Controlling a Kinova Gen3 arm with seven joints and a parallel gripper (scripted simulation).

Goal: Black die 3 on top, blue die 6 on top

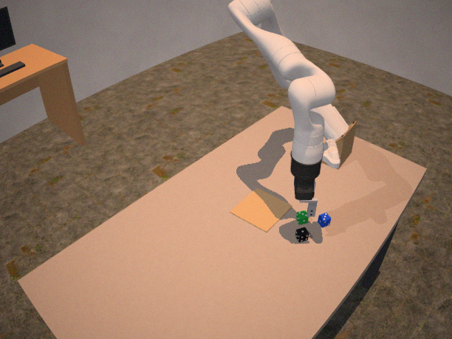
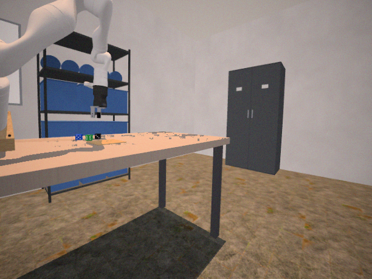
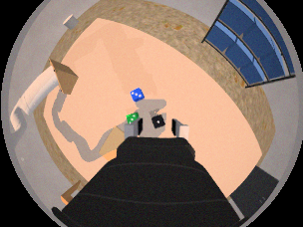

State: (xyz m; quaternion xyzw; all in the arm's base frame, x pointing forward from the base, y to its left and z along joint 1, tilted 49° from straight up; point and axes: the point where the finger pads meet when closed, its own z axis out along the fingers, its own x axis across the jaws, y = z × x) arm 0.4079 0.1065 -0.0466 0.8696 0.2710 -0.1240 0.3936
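My gripper is now 1 cm short of the black die, 1 cm to the left of it and 12 cm above it. From my hand the other things lie so: blue die (8 cm behind, 2 cm to the left, 12 cm below); green die (6 cm behind, 4 cm to the right, 12 cm below); orange mat (2 cm behind, 17 cm to the right, 14 cm below).
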